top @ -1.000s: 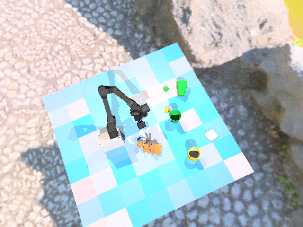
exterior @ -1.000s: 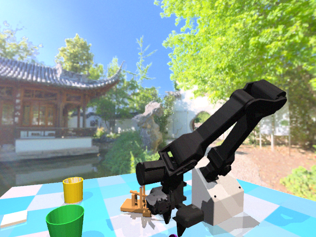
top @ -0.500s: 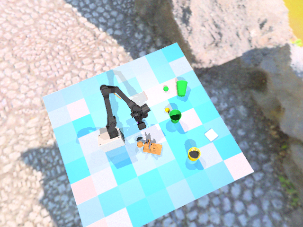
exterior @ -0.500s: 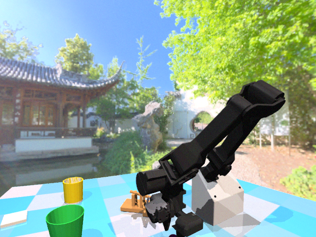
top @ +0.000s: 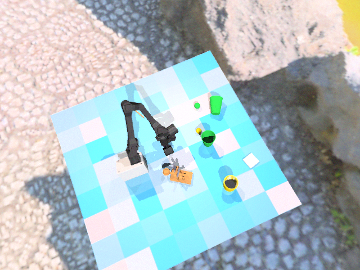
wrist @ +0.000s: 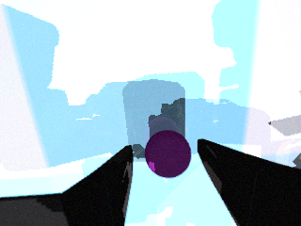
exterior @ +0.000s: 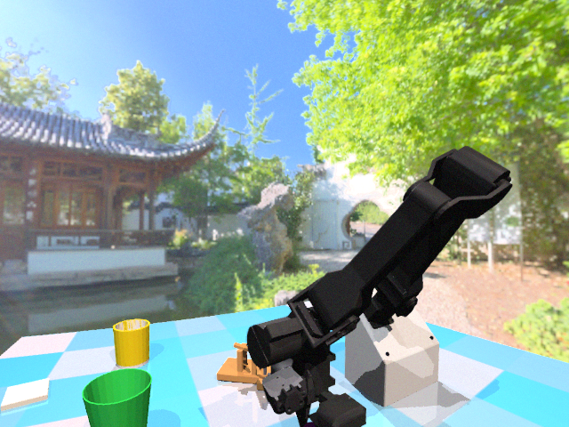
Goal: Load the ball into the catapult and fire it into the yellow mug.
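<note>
Now: gripper tip 20 cm to the left of the wooden catapult and 4 cm below it. Round my gripper tip: thin stick (35 cm to the left, 11 cm behind, 1 cm below); then magenta ball (1 cm above); then yellow ball (26 cm ahead, 1 cm to the left, 1 cm above).
</note>
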